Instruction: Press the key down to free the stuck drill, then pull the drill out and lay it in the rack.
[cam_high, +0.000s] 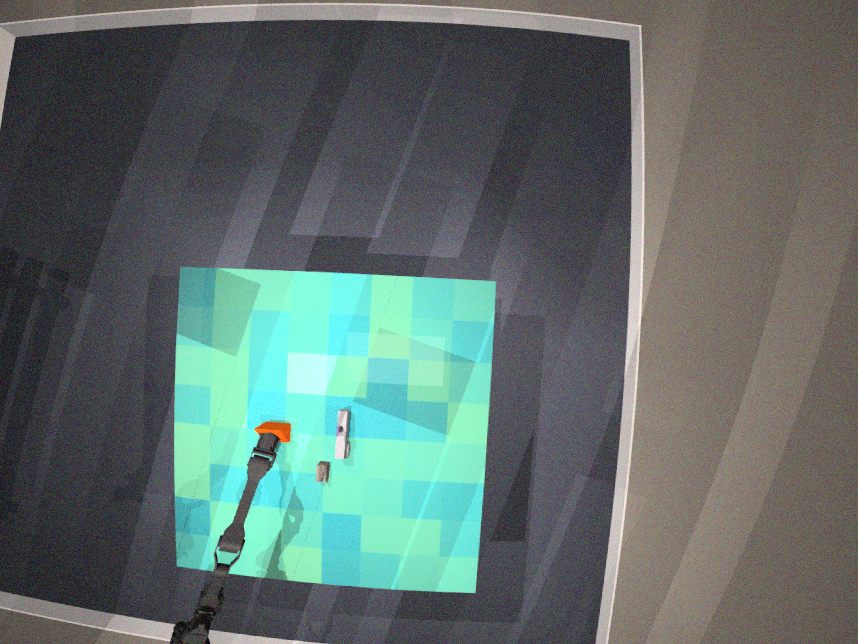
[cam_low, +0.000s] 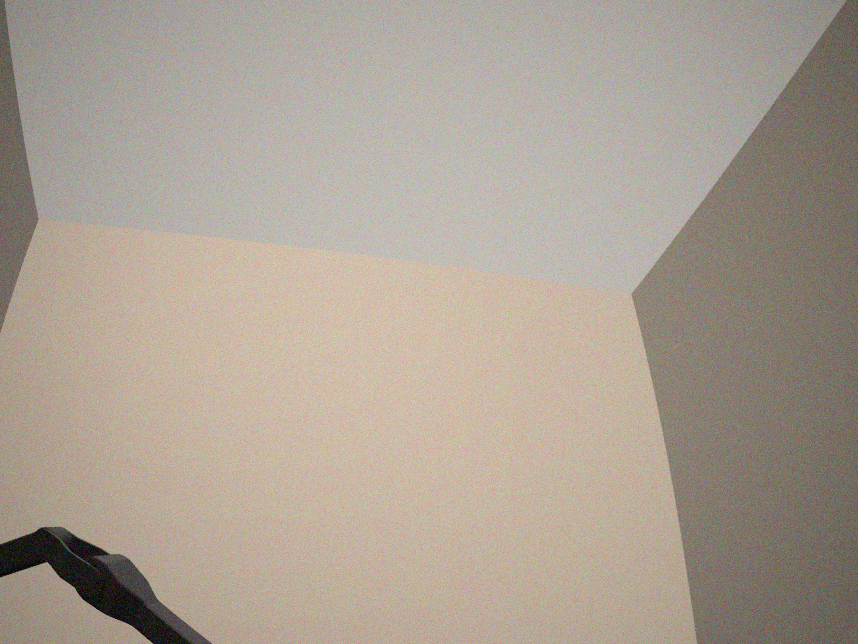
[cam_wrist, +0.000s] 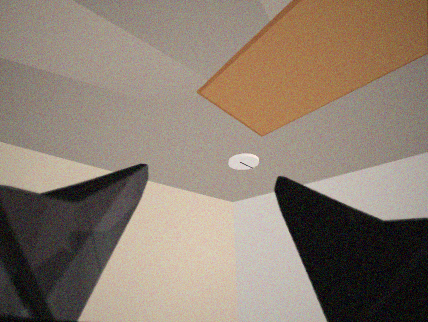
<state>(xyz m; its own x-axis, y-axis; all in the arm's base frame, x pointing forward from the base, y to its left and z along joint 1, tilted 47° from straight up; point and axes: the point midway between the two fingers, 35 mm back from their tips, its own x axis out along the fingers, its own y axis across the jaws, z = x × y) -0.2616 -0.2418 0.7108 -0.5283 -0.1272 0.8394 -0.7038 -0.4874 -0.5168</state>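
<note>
Now: the drill 610 mm ahead of my gripper tip, 670 mm to the left of it and 300 mm below it.
</note>
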